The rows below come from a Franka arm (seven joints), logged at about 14 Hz.
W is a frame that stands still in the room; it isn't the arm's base.
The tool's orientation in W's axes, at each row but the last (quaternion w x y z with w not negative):
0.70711, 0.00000, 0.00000, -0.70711
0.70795, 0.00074, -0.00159, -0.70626
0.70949, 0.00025, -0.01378, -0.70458
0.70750, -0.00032, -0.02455, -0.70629
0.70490, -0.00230, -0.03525, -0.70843
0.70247, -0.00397, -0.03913, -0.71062
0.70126, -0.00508, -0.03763, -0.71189
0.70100, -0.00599, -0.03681, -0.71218
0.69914, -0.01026, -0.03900, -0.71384
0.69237, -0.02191, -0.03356, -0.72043
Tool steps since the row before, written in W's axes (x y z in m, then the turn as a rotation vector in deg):
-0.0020, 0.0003, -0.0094, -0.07, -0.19, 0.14
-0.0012, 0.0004, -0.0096, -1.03, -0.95, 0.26
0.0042, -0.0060, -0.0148, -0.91, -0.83, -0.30
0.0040, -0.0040, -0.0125, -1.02, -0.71, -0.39
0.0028, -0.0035, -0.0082, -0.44, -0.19, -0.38
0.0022, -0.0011, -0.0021, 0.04, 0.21, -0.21
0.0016, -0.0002, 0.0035, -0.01, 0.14, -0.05
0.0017, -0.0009, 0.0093, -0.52, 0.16, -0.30
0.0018, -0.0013, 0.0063, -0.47, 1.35, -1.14
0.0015, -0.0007, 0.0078, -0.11, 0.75, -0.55
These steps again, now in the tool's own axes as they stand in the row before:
-0.0003, -0.0020, -0.0094, 0.19, -0.07, 0.14
-0.0004, -0.0012, -0.0096, 0.95, -1.03, 0.26
0.0057, 0.0039, -0.0150, 0.82, -0.92, -0.30
0.0036, 0.0036, -0.0128, 0.69, -1.03, -0.38
0.0030, 0.0024, -0.0085, 0.17, -0.46, -0.37
0.0009, 0.0021, -0.0023, -0.22, 0.03, -0.20
0.0004, 0.0018, 0.0034, -0.14, -0.01, -0.04
0.0014, 0.0021, 0.0091, -0.17, -0.53, -0.27
0.0017, 0.0021, 0.0061, -1.41, -0.54, -1.02
0.0012, 0.0017, 0.0077, -0.79, -0.15, -0.49

